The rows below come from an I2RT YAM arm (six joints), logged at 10 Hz.
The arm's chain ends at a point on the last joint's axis. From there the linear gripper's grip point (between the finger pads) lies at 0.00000 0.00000 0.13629 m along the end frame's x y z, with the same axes.
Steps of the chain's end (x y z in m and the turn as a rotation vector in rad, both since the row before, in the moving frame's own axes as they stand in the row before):
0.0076, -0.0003, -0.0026, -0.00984, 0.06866, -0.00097
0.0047, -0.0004, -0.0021, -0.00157, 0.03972, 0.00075
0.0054, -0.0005, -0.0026, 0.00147, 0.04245, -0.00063
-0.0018, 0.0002, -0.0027, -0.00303, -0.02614, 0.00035
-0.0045, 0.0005, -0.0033, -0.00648, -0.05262, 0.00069
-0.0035, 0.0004, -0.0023, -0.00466, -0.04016, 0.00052
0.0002, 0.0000, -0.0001, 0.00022, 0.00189, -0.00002
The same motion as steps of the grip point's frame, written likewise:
0.0170, 0.0010, -0.0029, -0.00984, 0.06866, -0.00097
0.0101, -0.0002, -0.0022, -0.00157, 0.03972, 0.00075
0.0112, -0.0007, -0.0027, 0.00147, 0.04245, -0.00063
-0.0054, 0.0006, -0.0027, -0.00303, -0.02614, 0.00035
-0.0117, 0.0014, -0.0035, -0.00648, -0.05262, 0.00069
-0.0090, 0.0010, -0.0024, -0.00466, -0.04016, 0.00052
0.0005, 0.0000, -0.0001, 0.00022, 0.00189, -0.00002

